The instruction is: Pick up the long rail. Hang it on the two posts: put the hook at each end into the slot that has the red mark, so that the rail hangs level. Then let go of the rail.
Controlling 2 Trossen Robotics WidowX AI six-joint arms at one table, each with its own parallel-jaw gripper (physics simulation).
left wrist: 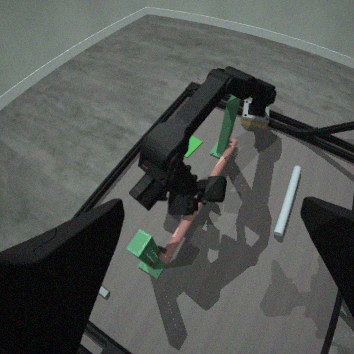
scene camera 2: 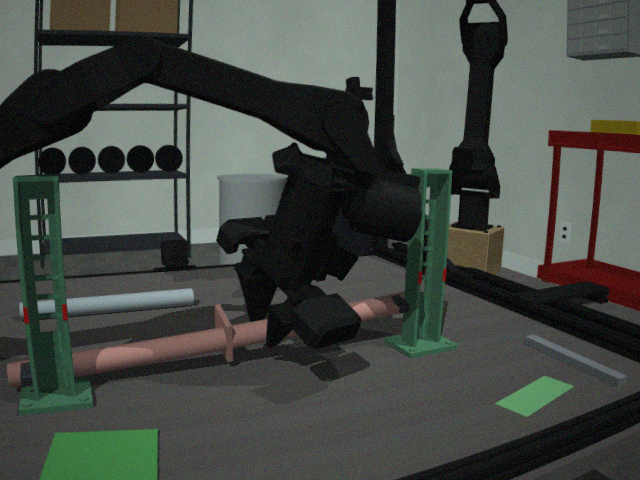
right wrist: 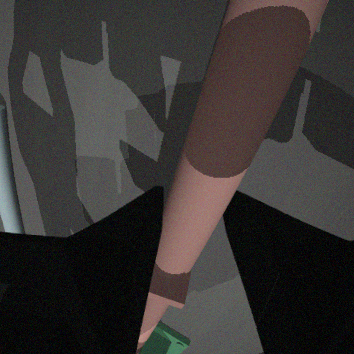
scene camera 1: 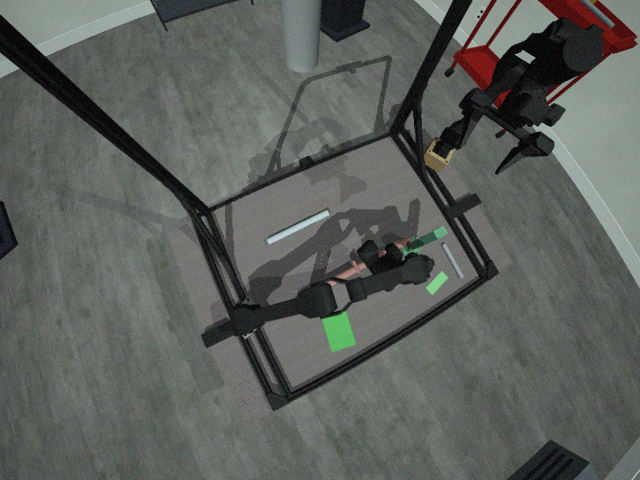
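Pixels of known places: left gripper, between the fingertips: [left wrist: 213, 206] [scene camera 1: 478, 161]; right gripper, between the fingertips: [left wrist: 199, 202] [scene camera 2: 263, 336] [right wrist: 192, 195] [scene camera 1: 365, 262]; left arm's base, origin of its link: [scene camera 2: 472, 227] [scene camera 1: 441, 150]; right arm's base, origin of its link: [left wrist: 256, 109] [scene camera 1: 246, 317].
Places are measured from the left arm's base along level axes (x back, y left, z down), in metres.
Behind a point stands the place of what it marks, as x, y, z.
The long pink rail [scene camera 1: 347, 272] @(-0.636, -0.069, 0.043) [scene camera 2: 191, 345] @(-0.648, -0.059, 0.052) [left wrist: 180, 232] @(-0.473, 0.021, 0.030) [right wrist: 210, 215] @(-0.566, -0.017, 0.040) runs low behind two green posts in scene camera 2. Both ends lie beside the posts, lower than the red marks; contact with the posts is unclear. The posts, the picture-left one [scene camera 2: 55, 400] @(-0.789, -0.103, 0.081) and the picture-right one [scene camera 2: 439, 232] @(-0.398, 0.098, -0.054), stand upright; they also show in the left wrist view as the far post [left wrist: 228, 122] @(-0.759, -0.113, -0.065) and the near post [left wrist: 140, 243] @(-0.410, 0.086, -0.129). My right gripper [scene camera 2: 262, 331] @(-0.567, -0.031, 0.058) [right wrist: 192, 195] @(-0.567, -0.031, 0.058) is shut on the rail near its middle. My left gripper [scene camera 1: 479, 160] @(-0.375, 0.001, -0.376) is open, empty and high, away from the rail.
A white tube [scene camera 1: 298, 227] @(-0.593, -0.303, 0.063) [scene camera 2: 129, 302] @(-0.568, -0.282, 0.071) [left wrist: 288, 202] @(-0.568, -0.296, 0.063) lies behind the rail in scene camera 2. A grey bar [scene camera 1: 452, 260] @(-0.361, 0.266, 0.077) [scene camera 2: 573, 359] @(-0.372, 0.273, 0.078) and a small green patch [scene camera 1: 437, 283] @(-0.473, 0.255, 0.087) [scene camera 2: 535, 395] @(-0.474, 0.253, 0.087) lie beside the picture-right post. A larger green patch [scene camera 1: 339, 330] @(-0.816, 0.021, 0.084) [scene camera 2: 103, 454] @(-0.806, 0.005, 0.084) lies nearer the front.
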